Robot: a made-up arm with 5 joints.
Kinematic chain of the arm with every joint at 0, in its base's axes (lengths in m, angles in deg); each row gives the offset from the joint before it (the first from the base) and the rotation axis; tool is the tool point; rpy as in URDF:
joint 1: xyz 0 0 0.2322 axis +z
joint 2: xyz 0 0 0 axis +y
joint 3: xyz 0.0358 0 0.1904 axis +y
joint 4: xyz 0.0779 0 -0.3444 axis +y
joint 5: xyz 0.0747 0 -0.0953 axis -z
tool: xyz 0 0 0 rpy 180 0 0
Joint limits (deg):
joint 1: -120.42..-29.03
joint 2: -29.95..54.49
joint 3: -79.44..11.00
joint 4: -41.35..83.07
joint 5: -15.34..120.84
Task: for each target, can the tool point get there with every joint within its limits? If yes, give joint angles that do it. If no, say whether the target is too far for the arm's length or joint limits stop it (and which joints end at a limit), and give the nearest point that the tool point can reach.
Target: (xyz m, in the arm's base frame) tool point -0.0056 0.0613 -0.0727
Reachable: yes | joints -84.78 44.24 0.30 9.86 74.26
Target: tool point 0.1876 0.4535 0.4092
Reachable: no: joint limits stop it (at a limit: joint 2, joint 3, joint 4) | nearest point 0.0836 0.2021 0.1422 | short by 0.381 m
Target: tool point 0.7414 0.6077 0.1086
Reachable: no: too far | nearest point 0.1146 0.1952 0.1012 | short by 0.750 m
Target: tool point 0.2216 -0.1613 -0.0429
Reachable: yes | joints -36.04 27.44 -25.13 -12.68 49.65
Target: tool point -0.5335 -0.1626 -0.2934
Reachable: no: too far | nearest point -0.1755 -0.2990 -0.1287 | short by 0.417 m
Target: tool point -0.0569 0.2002 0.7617
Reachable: no: joint limits stop it (at a limit: joint 1, joint 2, joint 3, joint 4) | nearest point -0.1096 -0.1866 0.7225 | short by 0.392 m
